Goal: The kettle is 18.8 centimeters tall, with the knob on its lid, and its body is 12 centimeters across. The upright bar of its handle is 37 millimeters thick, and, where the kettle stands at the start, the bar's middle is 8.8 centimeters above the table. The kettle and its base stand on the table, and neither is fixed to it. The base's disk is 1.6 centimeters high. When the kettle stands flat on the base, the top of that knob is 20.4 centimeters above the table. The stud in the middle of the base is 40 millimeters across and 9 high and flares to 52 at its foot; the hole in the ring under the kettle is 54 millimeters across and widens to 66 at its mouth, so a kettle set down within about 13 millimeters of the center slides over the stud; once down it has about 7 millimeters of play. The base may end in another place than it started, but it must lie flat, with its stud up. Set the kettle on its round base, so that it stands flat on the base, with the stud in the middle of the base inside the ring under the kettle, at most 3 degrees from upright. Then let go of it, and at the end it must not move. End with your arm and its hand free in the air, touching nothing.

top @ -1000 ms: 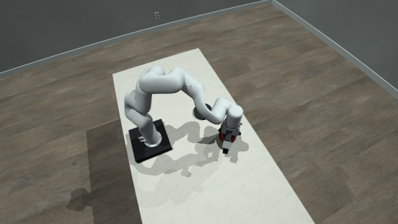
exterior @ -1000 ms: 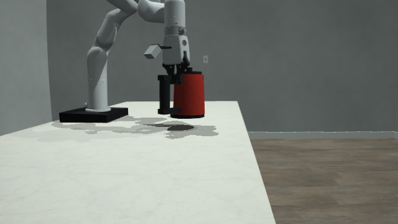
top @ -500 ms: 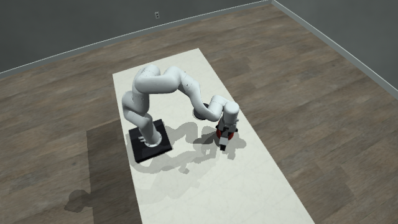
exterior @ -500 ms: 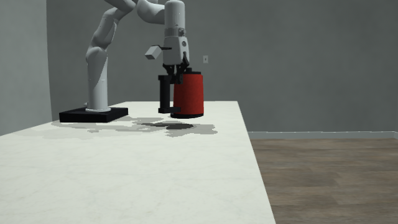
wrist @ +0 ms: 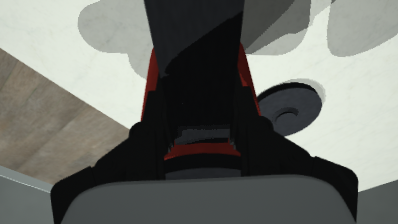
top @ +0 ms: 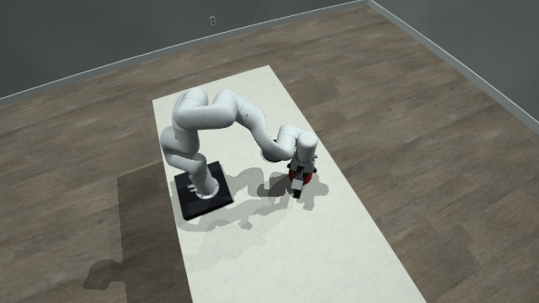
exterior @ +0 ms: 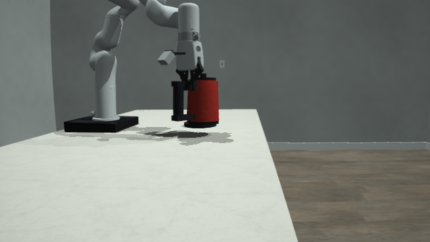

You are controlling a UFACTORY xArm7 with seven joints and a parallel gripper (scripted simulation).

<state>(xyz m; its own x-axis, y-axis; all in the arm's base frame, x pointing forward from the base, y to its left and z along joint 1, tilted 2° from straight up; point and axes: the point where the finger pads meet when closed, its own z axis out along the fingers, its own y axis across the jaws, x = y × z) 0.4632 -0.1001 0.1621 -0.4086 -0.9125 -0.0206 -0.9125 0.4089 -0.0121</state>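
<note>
The red kettle is 10 mm ahead of my hand, 30 mm to the left of it and 50 mm below it. The rest, counted from my hand: round black base (60 mm behind, 270 mm to the left, 180 mm below).
</note>
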